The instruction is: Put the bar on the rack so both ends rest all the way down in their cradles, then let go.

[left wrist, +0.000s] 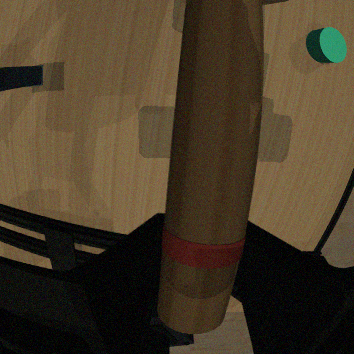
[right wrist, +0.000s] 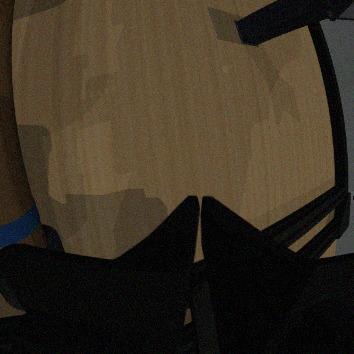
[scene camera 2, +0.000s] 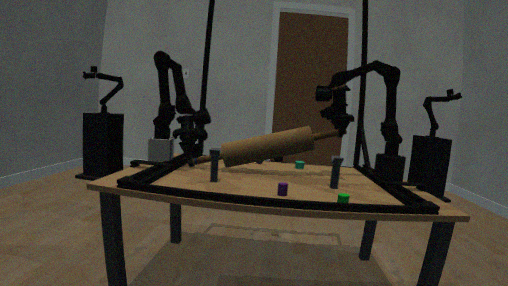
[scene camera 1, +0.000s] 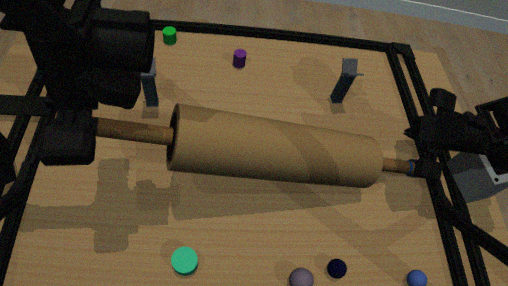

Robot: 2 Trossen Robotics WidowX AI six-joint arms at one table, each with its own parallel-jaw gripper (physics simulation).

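Frame: origin at the left arm's base, x ahead, y right, z down, level; metres.
Seen in the pictures: left gripper, fingertip midpoint: [left wrist: 197,223] [scene camera 2: 339,137]; right gripper, fingertip midpoint: [right wrist: 198,205] [scene camera 2: 189,159] [scene camera 1: 405,132]; left arm's base at its link origin: [left wrist: 148,335] [scene camera 2: 391,155]; right arm's base at its link origin: [scene camera 2: 161,138] [scene camera 1: 499,159].
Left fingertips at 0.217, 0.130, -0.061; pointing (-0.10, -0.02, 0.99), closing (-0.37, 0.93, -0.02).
Offsets run from my left fingertips to a thing's top centre, as dx, dy, dz. "*": to the spot under its first point.
The bar, a thick tan cylinder @[* +0.248, +0.146, +0.008] [scene camera 1: 275,147] [scene camera 2: 270,146] with thin wooden handles @[* +0.045, +0.018, -0.024] [left wrist: 215,125], hangs tilted over the table, apart from the rack. My left gripper [scene camera 2: 342,131] [left wrist: 197,223] is shut on its red-banded handle, at the high end. The blue-banded end is low; this handle also shows at the left edge of the right wrist view [right wrist: 7,125]. My right gripper [scene camera 1: 409,132] [right wrist: 198,205] is shut and empty, beside that handle. The rack's two grey posts, one @[+0.142, -0.149, +0.058] [scene camera 1: 150,90] [scene camera 2: 334,174] [left wrist: 20,78] and another @[+0.545, +0.031, +0.058] [scene camera 1: 343,87] [scene camera 2: 214,167] [right wrist: 280,22], stand upright.
A green cylinder @[+0.258, -0.321, +0.144] [scene camera 1: 170,35] [scene camera 2: 343,198] and a purple cylinder @[+0.381, -0.170, +0.139] [scene camera 1: 239,58] [scene camera 2: 282,189] lie beyond the posts in scene camera 1. A teal disc @[+0.056, +0.205, +0.145] [scene camera 1: 184,260] [scene camera 2: 299,164] [left wrist: 332,45] and several balls lie on the other side. A black frame @[* +0.531, -0.207, +0.159] [scene camera 1: 280,34] [scene camera 2: 270,201] borders the table.
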